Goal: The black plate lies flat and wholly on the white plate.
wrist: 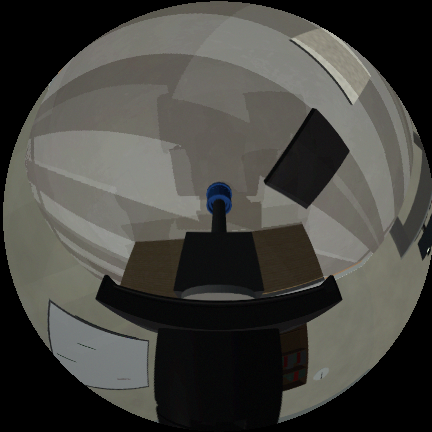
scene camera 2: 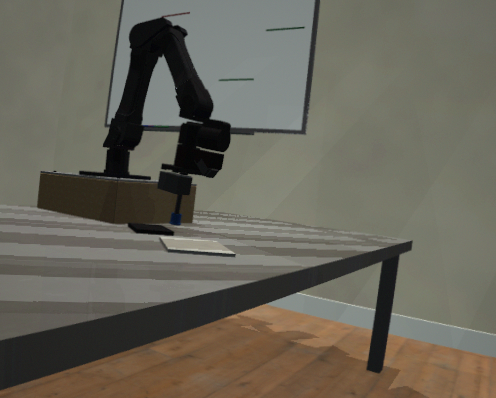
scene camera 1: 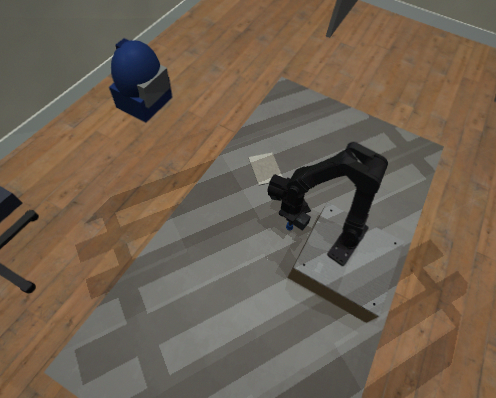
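Where they show: hand, its tool point: (wrist: pixel 218 193) (scene camera 2: pixel 174 223) (scene camera 1: pixel 289 227); arm's base, origin of its link: (scene camera 2: pixel 116 177) (scene camera 1: pixel 347 241).
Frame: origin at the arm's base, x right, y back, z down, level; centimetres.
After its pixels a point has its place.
Note:
The black plate (scene camera 2: pixel 150 229) @(x 10.6, y -29.6, z 10.1 cm) (wrist: pixel 311 159) @(x 6.9, y -26.2, z 10.1 cm) lies flat on the table, apart from the white plate (scene camera 1: pixel 265 168) @(x 13.5, y -46.3, z 10.4 cm) (scene camera 2: pixel 199 246) @(x 14.6, y -48.4, z 10.4 cm) (wrist: pixel 337 60), which also lies flat. The black plate cannot be made out in scene camera 1, where the arm covers that area. My gripper (scene camera 1: pixel 289 226) (scene camera 2: pixel 175 219) (wrist: pixel 219 196), a small blue suction cup on a black stem, points down low above the table. It is open, with nothing on it. In the wrist view the black plate is to the cup's right and slightly up, and the white plate is farther off at the upper right.
The arm stands on a box (scene camera 1: pixel 367 282) @(x -9.4, y 12.8, z -0.2 cm) (scene camera 2: pixel 77 197) @(x 11.7, y -0.5, z 6.2 cm) (wrist: pixel 287 250) @(x 5.4, y -14.1, z 6.3 cm) with a grey top and brown sides, close to the cup. The striped grey table (scene camera 1: pixel 200 265) @(x -38.7, y -38.7, z 11.0 cm) (scene camera 2: pixel 280 262) @(x 8.8, y -62.4, z 11.0 cm) has an edge beyond the white plate. A blue rounded object (scene camera 1: pixel 135 67) is away from the table.

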